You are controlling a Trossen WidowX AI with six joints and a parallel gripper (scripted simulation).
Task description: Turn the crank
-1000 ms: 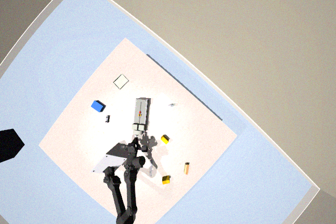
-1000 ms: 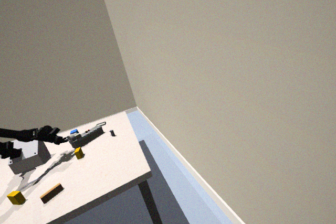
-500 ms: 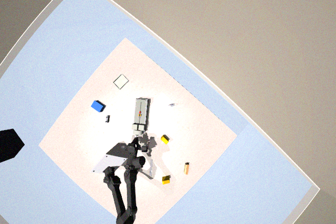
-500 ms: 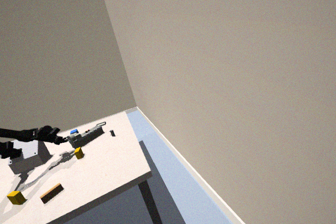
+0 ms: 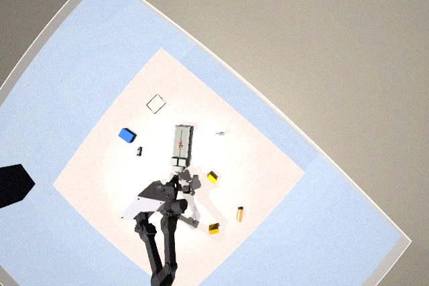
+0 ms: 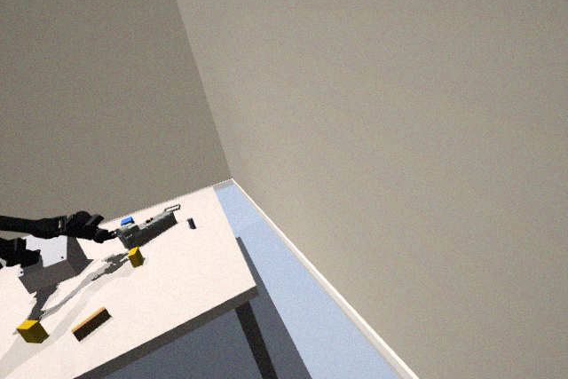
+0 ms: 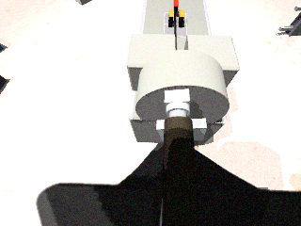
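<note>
The crank lies 2 cm above my gripper tip. The rest, counted from my gripper tip: blue block: 9 cm behind, 40 cm to the left, 7 cm below; then dark brown crank handle: 1 cm behind, 1 cm to the right, 3 cm above; then red pointer: 15 cm ahead, 12 cm to the left, 1 cm below.
</note>
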